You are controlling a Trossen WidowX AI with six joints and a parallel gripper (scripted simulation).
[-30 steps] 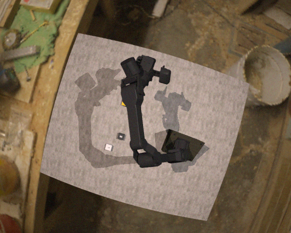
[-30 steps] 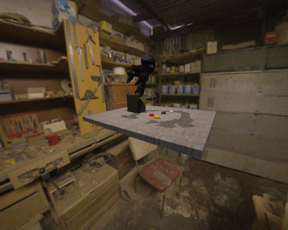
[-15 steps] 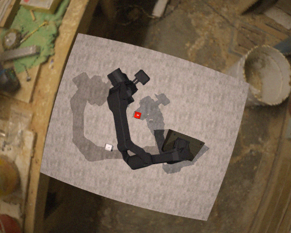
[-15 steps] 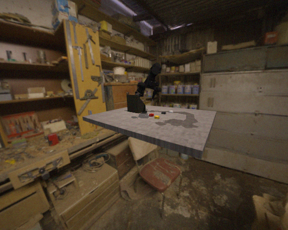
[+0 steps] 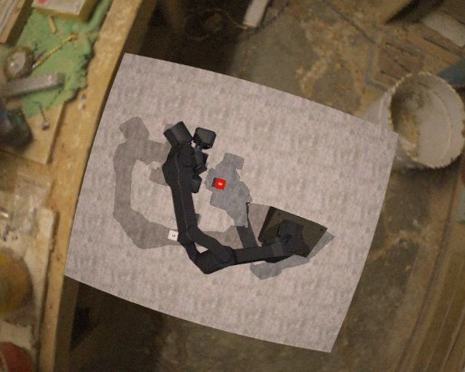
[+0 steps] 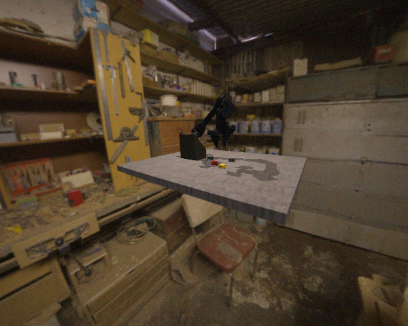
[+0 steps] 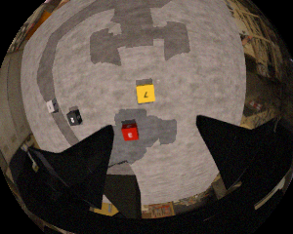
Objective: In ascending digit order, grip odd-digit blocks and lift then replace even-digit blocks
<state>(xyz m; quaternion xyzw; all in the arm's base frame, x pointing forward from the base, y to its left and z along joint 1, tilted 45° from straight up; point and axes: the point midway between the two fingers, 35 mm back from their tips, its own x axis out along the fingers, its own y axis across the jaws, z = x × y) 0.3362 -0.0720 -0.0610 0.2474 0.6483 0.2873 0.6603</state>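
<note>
The white block lies 1 cm ahead of my gripper tip, 27 cm to the left of it and 12 cm below it. Also, from my gripper tip: red block: 8 cm behind, 4 cm to the left, 12 cm below; then yellow block: 1 cm ahead, 12 cm below; then dark block: 4 cm behind, 18 cm to the left, 12 cm below.
</note>
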